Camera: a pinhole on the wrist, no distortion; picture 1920 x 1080 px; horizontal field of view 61.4 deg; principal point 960.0 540.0 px. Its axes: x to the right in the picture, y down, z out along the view. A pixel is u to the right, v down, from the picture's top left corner.
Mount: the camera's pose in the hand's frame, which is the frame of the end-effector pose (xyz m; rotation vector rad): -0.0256 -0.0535 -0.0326 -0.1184 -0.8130 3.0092
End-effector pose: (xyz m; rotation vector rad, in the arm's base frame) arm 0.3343 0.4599 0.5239 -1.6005 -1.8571 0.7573
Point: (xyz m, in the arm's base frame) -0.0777 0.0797 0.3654
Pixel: 1836 218
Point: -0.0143 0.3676 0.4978
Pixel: 943 506
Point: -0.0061 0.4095 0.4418
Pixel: 772 231
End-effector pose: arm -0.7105 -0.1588 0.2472 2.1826 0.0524 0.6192
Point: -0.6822 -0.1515 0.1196
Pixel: 840 413
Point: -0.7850 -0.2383 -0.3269
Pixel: 1821 840
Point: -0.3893 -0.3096 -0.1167
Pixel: 435 252
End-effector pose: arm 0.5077 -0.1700 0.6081 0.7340 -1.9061 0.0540
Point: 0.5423 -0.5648 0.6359
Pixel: outside the picture
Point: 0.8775 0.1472 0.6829
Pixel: behind the camera
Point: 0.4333 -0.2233 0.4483
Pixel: outside the picture
